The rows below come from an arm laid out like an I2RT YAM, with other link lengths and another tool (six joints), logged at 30 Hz.
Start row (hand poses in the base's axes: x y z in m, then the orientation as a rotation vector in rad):
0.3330, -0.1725, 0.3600, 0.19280, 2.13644, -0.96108
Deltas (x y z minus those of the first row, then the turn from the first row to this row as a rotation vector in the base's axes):
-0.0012, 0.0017, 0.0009, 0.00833, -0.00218, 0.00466
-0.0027, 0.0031, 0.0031, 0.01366, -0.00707, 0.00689
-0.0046, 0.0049, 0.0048, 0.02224, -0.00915, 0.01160
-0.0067, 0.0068, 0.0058, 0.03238, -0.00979, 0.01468
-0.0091, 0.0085, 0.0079, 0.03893, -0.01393, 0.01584
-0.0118, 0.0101, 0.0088, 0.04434, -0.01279, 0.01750
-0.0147, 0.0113, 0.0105, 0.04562, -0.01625, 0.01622
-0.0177, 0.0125, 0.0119, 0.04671, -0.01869, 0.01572
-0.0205, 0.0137, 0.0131, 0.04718, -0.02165, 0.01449
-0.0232, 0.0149, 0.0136, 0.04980, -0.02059, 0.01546
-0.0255, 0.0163, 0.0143, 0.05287, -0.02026, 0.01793
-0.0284, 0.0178, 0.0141, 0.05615, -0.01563, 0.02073
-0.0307, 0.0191, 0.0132, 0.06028, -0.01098, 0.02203
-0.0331, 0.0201, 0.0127, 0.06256, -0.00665, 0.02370
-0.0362, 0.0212, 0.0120, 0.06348, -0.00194, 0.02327
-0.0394, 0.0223, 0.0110, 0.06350, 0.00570, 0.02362
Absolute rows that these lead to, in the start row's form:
0.3318, -0.1708, 0.3609, 0.19282, 2.13832, -0.94902
0.3303, -0.1694, 0.3631, 0.19519, 2.13638, -0.94074
0.3284, -0.1676, 0.3648, 0.19523, 2.13840, -0.92842
0.3263, -0.1657, 0.3658, 0.19716, 2.14263, -0.91578
0.3239, -0.1640, 0.3679, 0.20094, 2.14202, -0.90706
0.3212, -0.1624, 0.3688, 0.20130, 2.14559, -0.90070
0.3183, -0.1612, 0.3705, 0.20483, 2.14319, -0.89913
0.3153, -0.1600, 0.3719, 0.20698, 2.14154, -0.89759
0.3125, -0.1588, 0.3731, 0.20983, 2.13919, -0.89698
0.3098, -0.1576, 0.3736, 0.20960, 2.14136, -0.89395
0.3075, -0.1562, 0.3743, 0.20829, 2.14293, -0.88939
0.3046, -0.1547, 0.3741, 0.20484, 2.14850, -0.88558
0.3023, -0.1534, 0.3732, 0.20342, 2.15466, -0.88173
0.2999, -0.1524, 0.3727, 0.20083, 2.15957, -0.87952
0.2968, -0.1513, 0.3720, 0.19967, 2.16439, -0.88006
0.2936, -0.1502, 0.3710, 0.19593, 2.17136, -0.88190

